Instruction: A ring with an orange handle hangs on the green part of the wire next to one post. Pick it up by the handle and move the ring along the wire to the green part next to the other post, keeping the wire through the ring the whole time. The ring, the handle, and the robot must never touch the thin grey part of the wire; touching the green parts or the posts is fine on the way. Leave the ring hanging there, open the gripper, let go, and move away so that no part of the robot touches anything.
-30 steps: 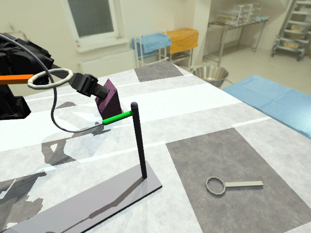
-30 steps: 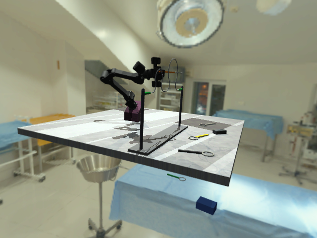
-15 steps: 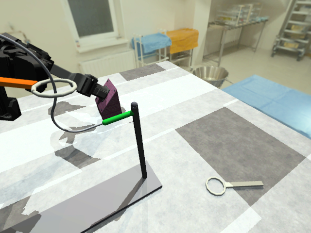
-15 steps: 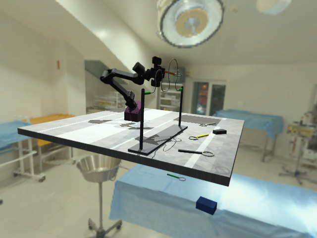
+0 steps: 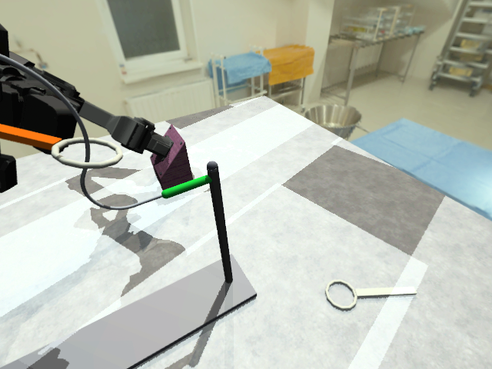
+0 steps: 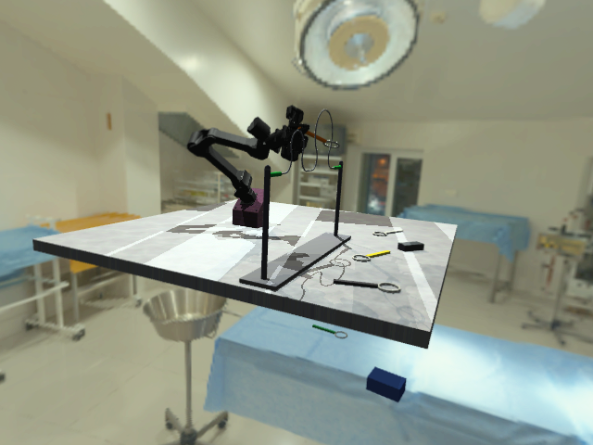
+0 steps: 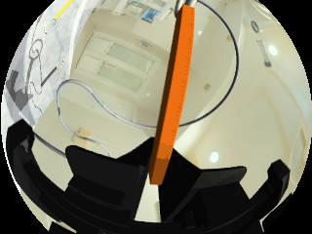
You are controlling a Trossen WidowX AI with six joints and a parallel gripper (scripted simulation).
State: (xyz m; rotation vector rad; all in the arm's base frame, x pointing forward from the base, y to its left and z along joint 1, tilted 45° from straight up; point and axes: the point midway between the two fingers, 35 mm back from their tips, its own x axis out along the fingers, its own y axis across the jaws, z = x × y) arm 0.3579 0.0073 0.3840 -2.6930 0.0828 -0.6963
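Right now the ring with orange handle is 9 cm to the left of my gripper tip, 4 cm below it and 2 cm ahead of it. Also, from my gripper tip: black block (41 cm below, 34 cm ahead, 25 cm to the left).
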